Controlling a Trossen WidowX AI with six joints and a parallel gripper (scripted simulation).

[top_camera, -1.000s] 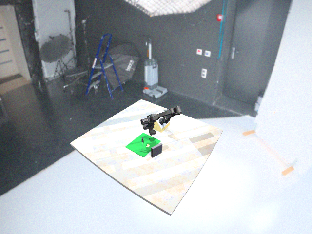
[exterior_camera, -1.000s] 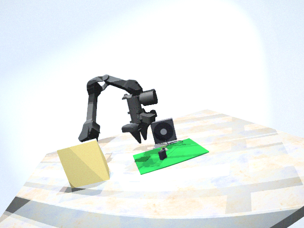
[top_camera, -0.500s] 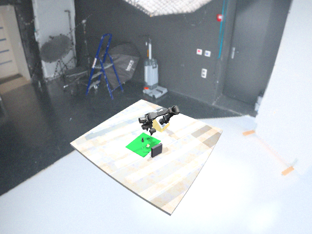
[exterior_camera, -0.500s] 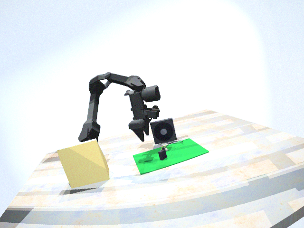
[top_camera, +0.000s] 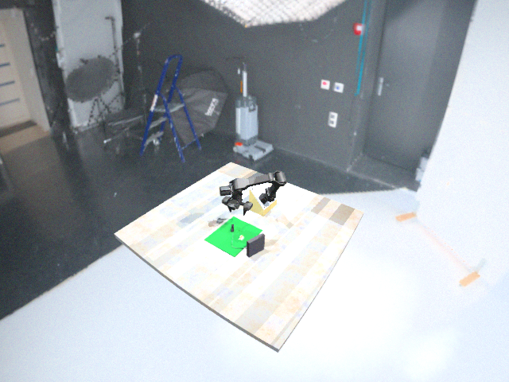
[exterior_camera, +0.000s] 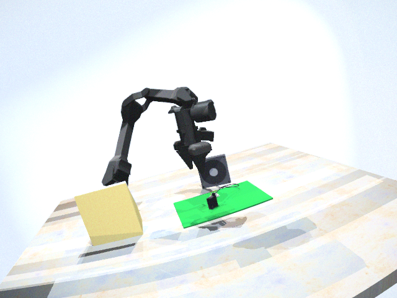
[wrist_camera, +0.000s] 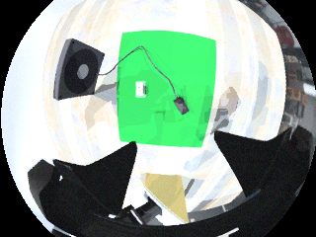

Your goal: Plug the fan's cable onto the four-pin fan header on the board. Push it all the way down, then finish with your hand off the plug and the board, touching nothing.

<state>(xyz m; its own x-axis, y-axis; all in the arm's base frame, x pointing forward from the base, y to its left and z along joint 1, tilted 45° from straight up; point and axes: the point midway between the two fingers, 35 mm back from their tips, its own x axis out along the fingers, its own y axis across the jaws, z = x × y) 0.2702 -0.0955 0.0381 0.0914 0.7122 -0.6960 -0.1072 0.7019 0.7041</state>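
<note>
The dark fan plug lies 11 cm below my gripper tip, 2 cm to the right of it and 2 cm ahead of it. The rest, counted from my gripper tip: black fan: 19 cm to the left, 11 cm ahead, 8 cm below; green board: 15 cm below, 6 cm ahead, 1 cm to the left.
</note>
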